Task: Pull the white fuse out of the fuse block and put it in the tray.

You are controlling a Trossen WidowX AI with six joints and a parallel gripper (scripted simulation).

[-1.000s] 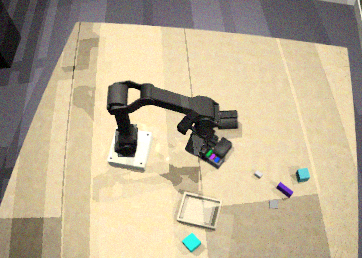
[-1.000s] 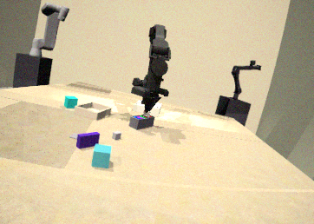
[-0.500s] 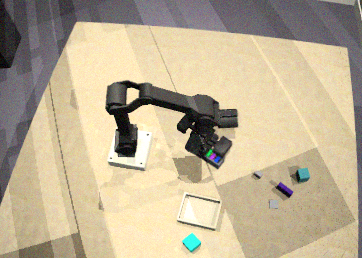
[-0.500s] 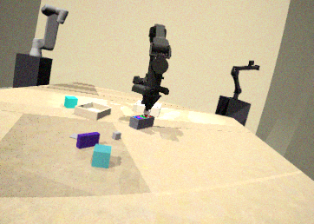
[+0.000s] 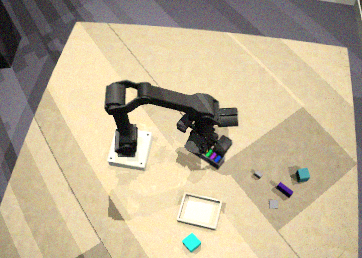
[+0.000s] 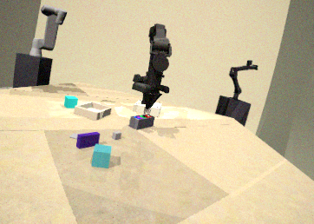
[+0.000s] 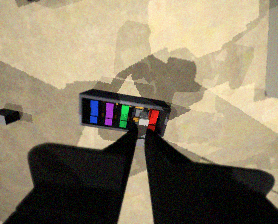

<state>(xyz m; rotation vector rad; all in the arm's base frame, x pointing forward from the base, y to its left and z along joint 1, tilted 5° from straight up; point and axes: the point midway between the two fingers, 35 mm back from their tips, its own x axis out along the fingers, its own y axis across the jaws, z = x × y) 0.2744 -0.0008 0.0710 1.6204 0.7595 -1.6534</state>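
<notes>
The beige tray is 220 mm to the right of my gripper tip, 70 mm below it and 20 mm behind it. Round my gripper tip: white fuse 10 mm below; purple block 280 mm ahead, 150 mm to the right, 50 mm below; cyan cube 330 mm to the right, 50 mm below, 40 mm behind.
</notes>
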